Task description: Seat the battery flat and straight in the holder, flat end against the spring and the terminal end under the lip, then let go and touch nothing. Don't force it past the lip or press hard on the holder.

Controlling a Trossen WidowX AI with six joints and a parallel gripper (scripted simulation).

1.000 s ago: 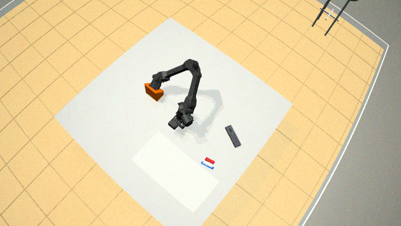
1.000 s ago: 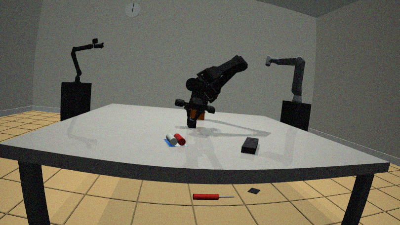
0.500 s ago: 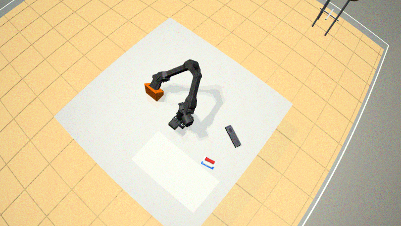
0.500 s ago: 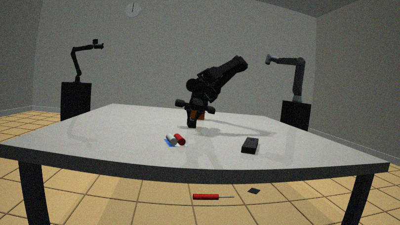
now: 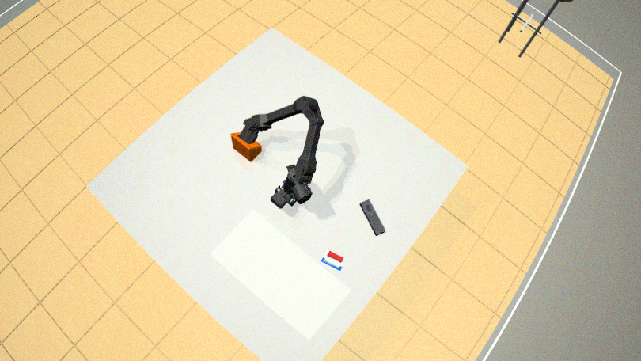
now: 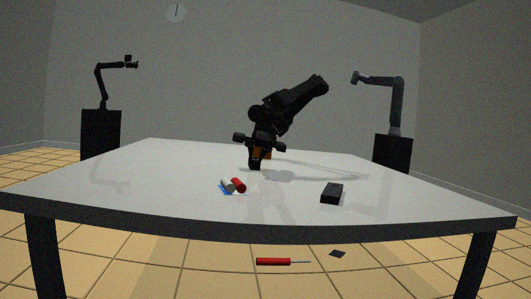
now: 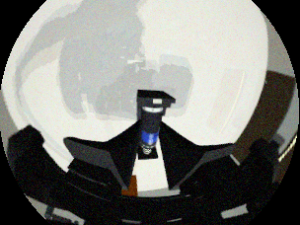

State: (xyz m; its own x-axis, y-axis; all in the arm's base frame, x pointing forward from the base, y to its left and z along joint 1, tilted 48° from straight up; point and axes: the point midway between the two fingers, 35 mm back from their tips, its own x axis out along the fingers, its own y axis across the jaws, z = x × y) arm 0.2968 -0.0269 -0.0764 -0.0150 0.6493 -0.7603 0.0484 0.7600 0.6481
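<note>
Now: the battery 1 cm above my gripper tip.
</note>
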